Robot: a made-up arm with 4 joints.
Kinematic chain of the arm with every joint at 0, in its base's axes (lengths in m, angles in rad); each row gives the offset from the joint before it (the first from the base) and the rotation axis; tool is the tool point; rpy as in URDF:
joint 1: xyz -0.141 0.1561 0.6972 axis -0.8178 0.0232 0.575
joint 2: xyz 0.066 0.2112 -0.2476 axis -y
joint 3: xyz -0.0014 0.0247 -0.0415 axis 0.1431 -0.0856 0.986
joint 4: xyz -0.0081 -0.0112 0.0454 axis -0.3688 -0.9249 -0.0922
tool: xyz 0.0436 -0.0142 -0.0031 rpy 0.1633 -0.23 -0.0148
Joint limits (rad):
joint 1: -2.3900..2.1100
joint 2: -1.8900..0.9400
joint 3: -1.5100..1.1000
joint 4: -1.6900..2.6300
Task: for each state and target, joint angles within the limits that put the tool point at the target. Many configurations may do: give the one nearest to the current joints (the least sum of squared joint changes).
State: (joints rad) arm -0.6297 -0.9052 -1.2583 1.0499
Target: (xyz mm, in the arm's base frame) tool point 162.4 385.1 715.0
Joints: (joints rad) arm -1.1704 -1.5179 -1.5100 1.8913
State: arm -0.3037 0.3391 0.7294 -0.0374
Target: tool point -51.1 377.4 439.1
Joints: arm 0.1104 0.3096 0.7749 -0.0897
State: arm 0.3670 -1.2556 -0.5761 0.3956
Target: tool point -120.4 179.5 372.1
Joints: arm 0.7956 -1.1573 -0.9149 0.1790
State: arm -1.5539 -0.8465 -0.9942 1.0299
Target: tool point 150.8 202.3 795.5
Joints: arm -1.8732 -0.3697 -1.0632 1.0222
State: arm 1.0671 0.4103 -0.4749 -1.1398
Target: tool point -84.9 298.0 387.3
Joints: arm 0.3561 0.6899 -0.3871 -0.6635
